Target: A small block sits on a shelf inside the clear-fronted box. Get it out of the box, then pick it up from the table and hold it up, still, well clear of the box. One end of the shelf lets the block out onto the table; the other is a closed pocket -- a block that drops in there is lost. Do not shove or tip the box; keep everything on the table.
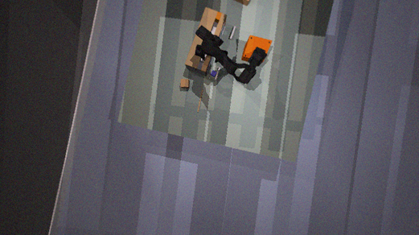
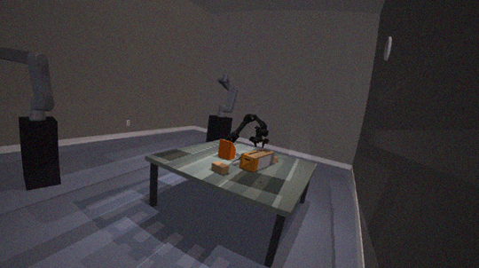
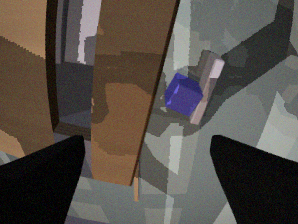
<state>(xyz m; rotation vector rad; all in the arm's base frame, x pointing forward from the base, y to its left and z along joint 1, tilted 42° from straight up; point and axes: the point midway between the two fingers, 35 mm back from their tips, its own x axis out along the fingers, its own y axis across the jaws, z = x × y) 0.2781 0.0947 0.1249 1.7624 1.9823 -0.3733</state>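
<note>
Now: the blue block 130 mm below my gripper tip, 40 mm to the left of it and 40 mm behind it. The rest, counted from my gripper tip: thin stick 250 mm to the left, 140 mm below, 20 mm behind; then clear-fronted box 120 mm to the right, 80 mm below, 30 mm ahead; then brown cube 170 mm to the left, 120 mm below, 120 mm ahead.
</note>
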